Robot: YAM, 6 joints.
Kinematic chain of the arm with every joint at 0, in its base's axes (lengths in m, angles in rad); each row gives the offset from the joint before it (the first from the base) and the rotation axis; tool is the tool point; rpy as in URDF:
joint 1: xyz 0 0 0.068 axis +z
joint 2: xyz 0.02 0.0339 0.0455 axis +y
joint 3: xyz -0.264 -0.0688 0 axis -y
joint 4: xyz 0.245 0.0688 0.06 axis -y
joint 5: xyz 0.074 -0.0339 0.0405 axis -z
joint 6: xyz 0.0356 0 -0.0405 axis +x
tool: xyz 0 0 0 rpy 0 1.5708 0
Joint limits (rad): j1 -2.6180..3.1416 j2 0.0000..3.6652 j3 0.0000..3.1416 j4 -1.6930..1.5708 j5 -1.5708..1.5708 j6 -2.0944..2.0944
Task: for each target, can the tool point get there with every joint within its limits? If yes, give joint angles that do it. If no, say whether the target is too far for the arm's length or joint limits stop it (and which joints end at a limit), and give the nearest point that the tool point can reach.
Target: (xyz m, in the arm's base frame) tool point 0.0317 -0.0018 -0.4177
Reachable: no: joint limits stop it (at a limit: joint 2) | nearest point 0.0758 -0.0043 -0.3364 | short by 0.092 m
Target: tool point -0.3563 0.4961 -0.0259
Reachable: yes | joints 2.2120 3.1146 2.5198 0.0168 0.3205 -1.5937
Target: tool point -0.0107 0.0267 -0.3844
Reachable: no: joint limits stop it (at a limit: joint 2) | nearest point -0.0232 0.0578 -0.3287 | short by 0.065 m
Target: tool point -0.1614 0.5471 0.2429
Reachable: yes | joints 1.8872 2.4336 2.1850 -0.1425 0.4921 0.2991
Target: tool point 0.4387 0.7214 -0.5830
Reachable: no: too far | nearest point 0.2657 0.4368 -0.2674 | short by 0.459 m
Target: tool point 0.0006 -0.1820 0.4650
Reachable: yes | joints -1.5462 1.1684 1.7053 -1.2110 0.1083 -0.1353
